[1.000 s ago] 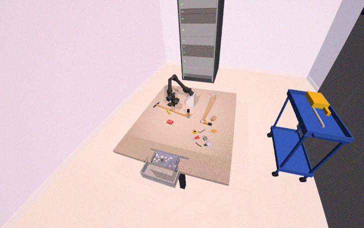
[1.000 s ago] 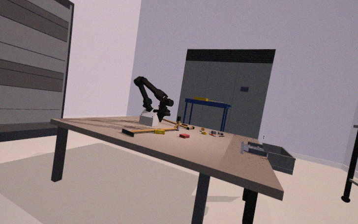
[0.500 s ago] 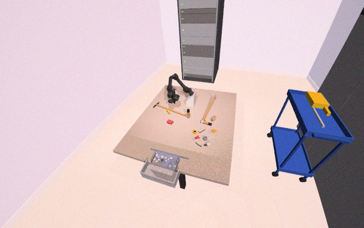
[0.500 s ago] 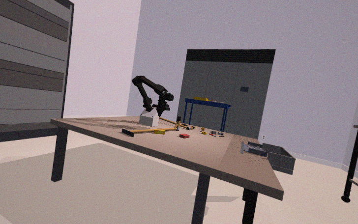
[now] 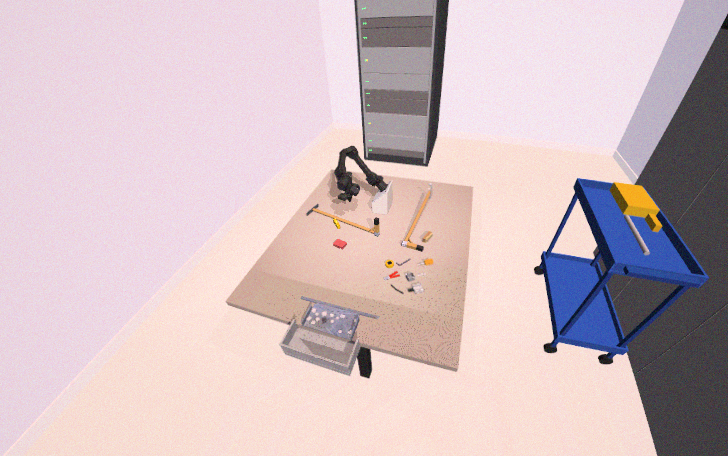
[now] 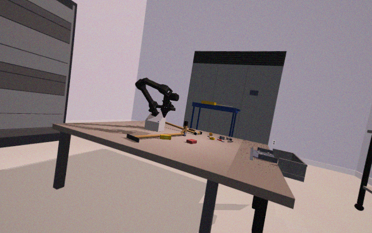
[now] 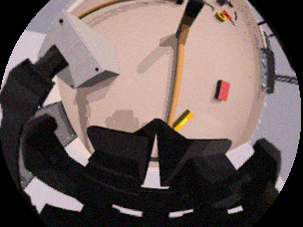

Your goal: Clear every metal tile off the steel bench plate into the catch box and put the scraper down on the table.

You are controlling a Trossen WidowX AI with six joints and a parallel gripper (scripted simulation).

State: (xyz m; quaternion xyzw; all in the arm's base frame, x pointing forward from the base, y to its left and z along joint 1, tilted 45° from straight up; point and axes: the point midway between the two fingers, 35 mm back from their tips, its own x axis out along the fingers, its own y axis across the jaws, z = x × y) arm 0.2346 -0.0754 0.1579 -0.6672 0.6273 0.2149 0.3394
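The long scraper is 50 mm ahead of my gripper tip, 40 mm to the right of it and 100 mm below it. From my gripper tip the other things lie so: long orange tool: 160 mm behind, 500 mm to the left, 120 mm below; yellow block: 100 mm ahead, 80 mm to the right, 140 mm below; red block: 270 mm ahead, 50 mm to the left, 150 mm below.
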